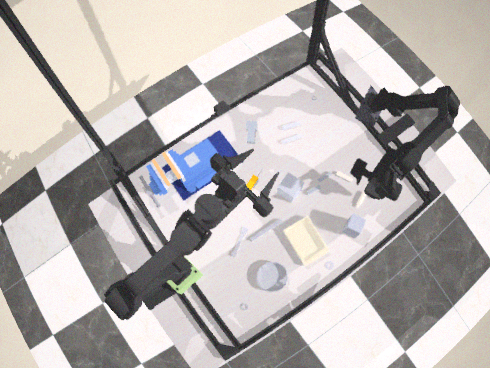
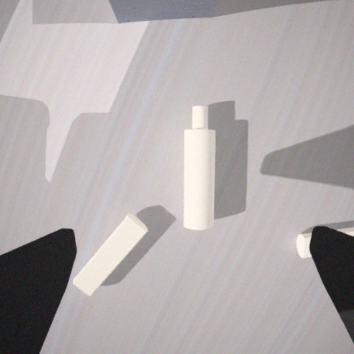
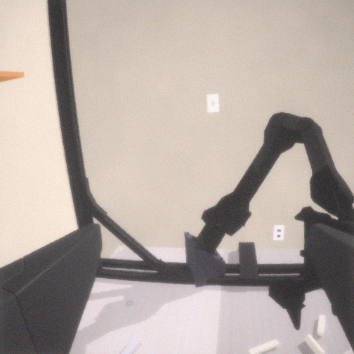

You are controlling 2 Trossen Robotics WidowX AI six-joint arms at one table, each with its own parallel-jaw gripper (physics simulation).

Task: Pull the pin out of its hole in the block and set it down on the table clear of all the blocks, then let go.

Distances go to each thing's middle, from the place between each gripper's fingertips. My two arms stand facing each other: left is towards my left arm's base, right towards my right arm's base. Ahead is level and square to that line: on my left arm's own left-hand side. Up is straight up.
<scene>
The cream pin (image 2: 199, 142) is 20 mm to the right of my left hand and 50 mm below it. Also, from my left hand: cream box (image 1: 303, 236) (30 mm behind, 270 mm to the right, 50 mm below); then grey round object (image 1: 272, 276) (10 mm behind, 440 mm to the right, 50 mm below).
The cream box is 19 cm ahead of my right hand, 3 cm to the left of it and 41 cm below it. Round my right hand: cream pin (21 cm ahead, 28 cm to the left, 41 cm below); grey round object (20 cm ahead, 13 cm to the right, 41 cm below).
</scene>
